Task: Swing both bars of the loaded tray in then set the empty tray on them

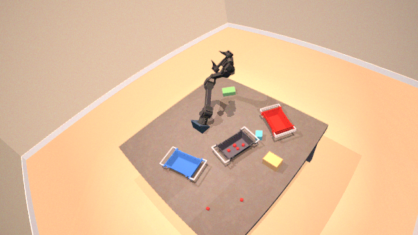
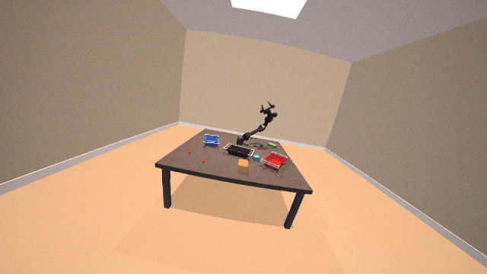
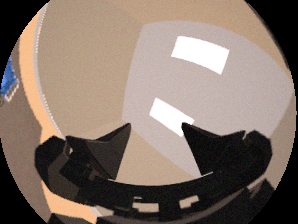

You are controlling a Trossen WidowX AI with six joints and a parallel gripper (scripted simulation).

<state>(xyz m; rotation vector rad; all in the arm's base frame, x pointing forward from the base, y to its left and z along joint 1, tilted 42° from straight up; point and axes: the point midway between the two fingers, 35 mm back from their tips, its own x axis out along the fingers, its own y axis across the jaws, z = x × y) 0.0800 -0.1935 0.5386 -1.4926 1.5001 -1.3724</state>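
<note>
Now: gripper tip 370 mm short of the cyan block, 10 mm to the left of it and 580 mm above it. The rest, counted from my gripper tip: green block 190 mm behind, 260 mm to the left, 580 mm below; yellow block 590 mm ahead, 150 mm to the right, 570 mm below; blue tray 100 mm ahead, 560 mm to the right, 560 mm below.
</note>
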